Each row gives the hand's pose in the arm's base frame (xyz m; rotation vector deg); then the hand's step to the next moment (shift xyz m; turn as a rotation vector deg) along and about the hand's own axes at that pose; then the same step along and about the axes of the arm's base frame.
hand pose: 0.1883 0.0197 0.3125 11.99 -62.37 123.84
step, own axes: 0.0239 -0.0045 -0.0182 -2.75 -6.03 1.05
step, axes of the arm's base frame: -0.0120 0.0279 0.0016 5.80 0.23 3.37
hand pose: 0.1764 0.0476 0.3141 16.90 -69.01 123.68
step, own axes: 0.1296 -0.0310 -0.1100 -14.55 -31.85 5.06
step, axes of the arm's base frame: -0.0682 0.1572 0.0221 30.68 1.60 17.54
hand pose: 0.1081 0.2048 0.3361 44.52 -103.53 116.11
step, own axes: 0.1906 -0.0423 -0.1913 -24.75 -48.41 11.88
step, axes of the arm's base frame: -0.1644 0.1714 0.1353 49.52 -1.36 25.35
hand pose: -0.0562 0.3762 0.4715 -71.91 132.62 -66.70
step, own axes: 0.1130 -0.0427 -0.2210 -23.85 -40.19 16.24
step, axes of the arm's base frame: -0.1647 0.0135 0.1901 46.61 -1.86 16.49
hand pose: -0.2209 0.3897 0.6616 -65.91 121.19 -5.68
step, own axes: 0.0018 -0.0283 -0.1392 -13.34 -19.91 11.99
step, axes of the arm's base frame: -0.0671 -0.0540 0.1130 26.07 1.25 6.09
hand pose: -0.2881 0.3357 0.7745 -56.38 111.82 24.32
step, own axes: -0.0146 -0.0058 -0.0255 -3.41 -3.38 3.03
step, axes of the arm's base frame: -0.0055 -0.0125 0.0267 5.32 1.37 1.44
